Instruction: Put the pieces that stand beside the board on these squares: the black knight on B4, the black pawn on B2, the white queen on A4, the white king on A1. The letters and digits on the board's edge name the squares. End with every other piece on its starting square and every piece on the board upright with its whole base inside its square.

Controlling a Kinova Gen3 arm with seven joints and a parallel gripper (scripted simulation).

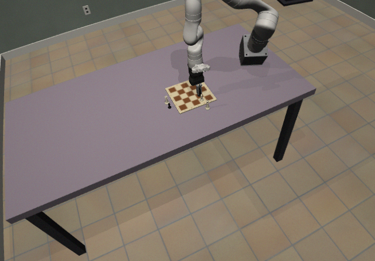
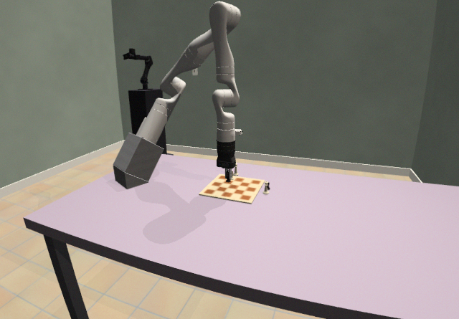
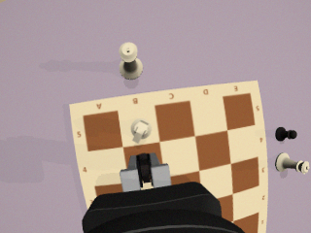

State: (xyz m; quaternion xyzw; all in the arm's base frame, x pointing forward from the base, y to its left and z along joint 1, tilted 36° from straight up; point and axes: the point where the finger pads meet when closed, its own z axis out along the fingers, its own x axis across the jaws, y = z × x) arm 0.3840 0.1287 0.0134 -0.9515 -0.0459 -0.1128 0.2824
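Now: hand 2 cm above the black knight. The rest, counted from my hand: black pawn: 18 cm ahead, 3 cm to the left, 3 cm below; then chessboard: 4 cm ahead, 3 cm to the right, 4 cm below.
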